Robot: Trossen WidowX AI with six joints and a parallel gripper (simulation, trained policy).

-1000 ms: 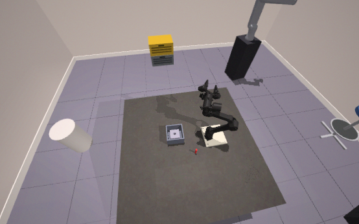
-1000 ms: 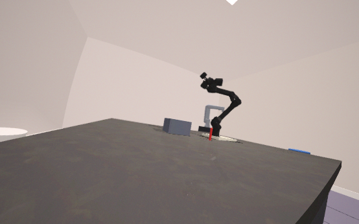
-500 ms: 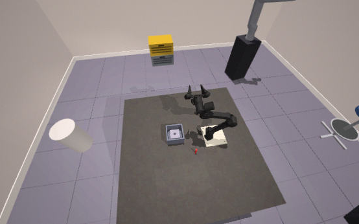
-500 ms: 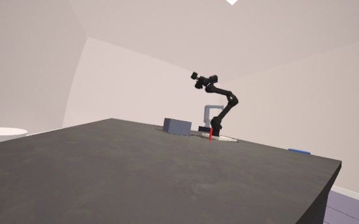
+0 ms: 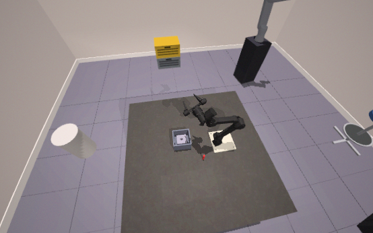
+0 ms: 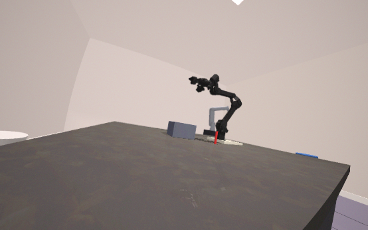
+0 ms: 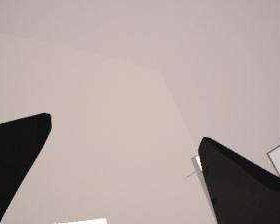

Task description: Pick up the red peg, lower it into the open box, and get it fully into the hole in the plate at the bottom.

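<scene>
Right now my gripper tip is 30 mm past the red peg, 310 mm to the right of it and 460 mm above it. Also, from my gripper tip: grey box: 90 mm ahead, 90 mm to the left, 470 mm below.
</scene>
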